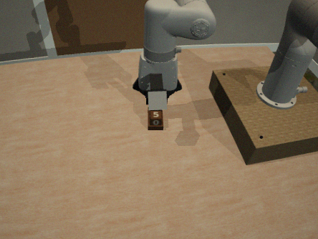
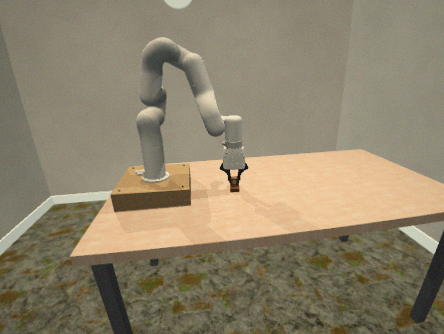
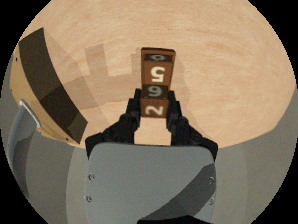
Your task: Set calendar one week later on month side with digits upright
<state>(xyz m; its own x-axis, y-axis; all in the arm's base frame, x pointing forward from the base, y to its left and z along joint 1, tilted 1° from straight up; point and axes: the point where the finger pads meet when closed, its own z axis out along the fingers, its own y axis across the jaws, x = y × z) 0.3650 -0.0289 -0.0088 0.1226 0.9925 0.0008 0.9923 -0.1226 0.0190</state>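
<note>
The brown tray lies 6 cm below my hand and 2 cm to the left of it. The rest, counted from my hand: cube: 1 cm below.
</note>
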